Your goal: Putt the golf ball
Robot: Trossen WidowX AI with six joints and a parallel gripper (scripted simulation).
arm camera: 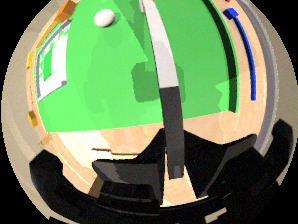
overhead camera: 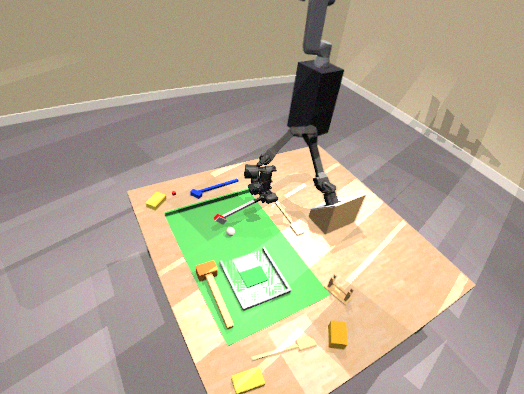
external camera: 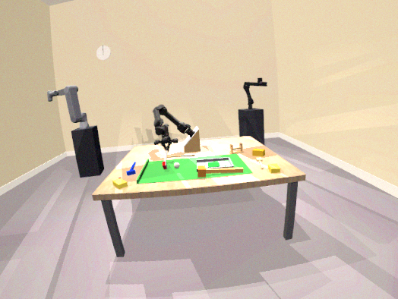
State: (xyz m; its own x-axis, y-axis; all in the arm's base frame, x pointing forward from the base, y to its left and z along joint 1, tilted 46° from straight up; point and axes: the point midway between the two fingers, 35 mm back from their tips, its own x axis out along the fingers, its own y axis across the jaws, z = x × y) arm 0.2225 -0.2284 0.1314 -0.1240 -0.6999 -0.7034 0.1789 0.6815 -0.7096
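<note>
The red putter is 12 cm ahead of my gripper tip and 2 cm to the right of it. Round my gripper tip: small red ball (35 cm to the right, 32 cm ahead, 7 cm below); blue putter (28 cm to the right, 11 cm ahead, 6 cm below); white golf ball (22 cm ahead, 5 cm to the left, 5 cm below).
</note>
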